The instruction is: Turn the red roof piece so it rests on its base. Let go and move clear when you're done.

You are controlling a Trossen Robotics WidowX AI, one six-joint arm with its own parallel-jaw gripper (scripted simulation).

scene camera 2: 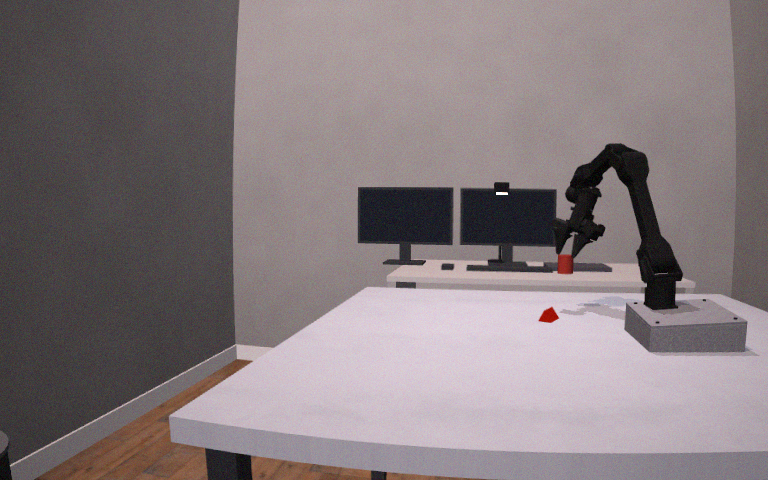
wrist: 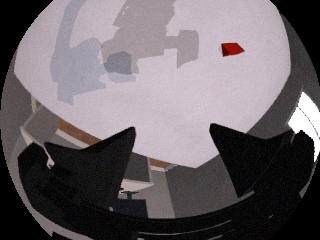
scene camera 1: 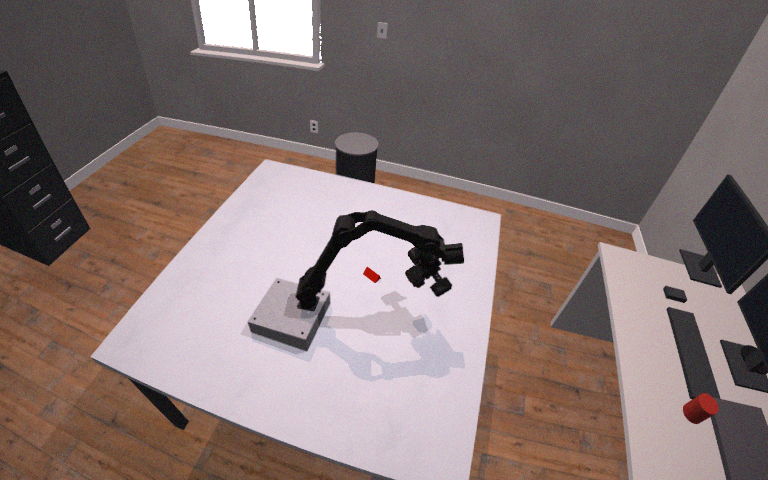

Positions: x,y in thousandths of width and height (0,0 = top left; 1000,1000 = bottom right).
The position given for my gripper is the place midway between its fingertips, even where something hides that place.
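I can see my gripper (scene camera 2: 736,534). There is a view of my gripper (wrist: 542,540) from the wrist as well, and scene camera 1 gives me a sight of it too, with the gripper (scene camera 1: 559,582) in its frame.
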